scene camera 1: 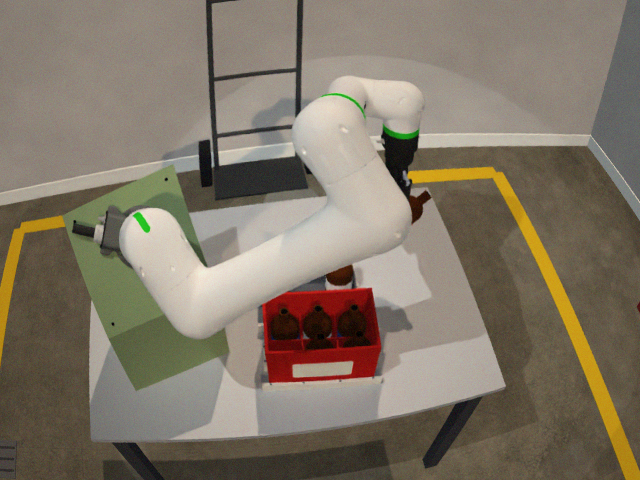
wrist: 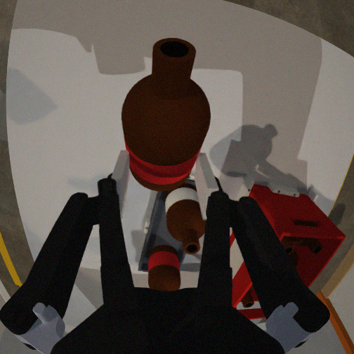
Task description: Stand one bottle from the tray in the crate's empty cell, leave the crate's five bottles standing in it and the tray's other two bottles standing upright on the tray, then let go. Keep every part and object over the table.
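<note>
My gripper (scene camera 1: 407, 198) (wrist: 162, 164) is shut on a brown bottle with a red band (scene camera 1: 416, 209) (wrist: 166, 117), held tilted above the table's far right part, its neck pointing up and right in the scene view. The grey tray (scene camera 1: 310, 285) (wrist: 154, 220) carries a white-banded bottle (scene camera 1: 339, 275) (wrist: 184, 220) and a red-banded bottle (wrist: 164, 278); the arm hides the latter in the scene view. The red crate (scene camera 1: 281, 365) (wrist: 290, 210) holds brown bottles: three in the back row (scene camera 1: 284, 325) (scene camera 1: 317, 323) (scene camera 1: 352, 322), two in front (scene camera 1: 319, 342) (scene camera 1: 357, 342). No bottle shows in its front left cell.
The white arm (scene camera 1: 289, 258) reaches over the tray and the table (scene camera 1: 434, 356). A green block (scene camera 1: 175, 356) under the arm's base stands at the left. A hand truck (scene camera 1: 261, 178) stands on the floor behind the table. The crate's walls stand close to the tray.
</note>
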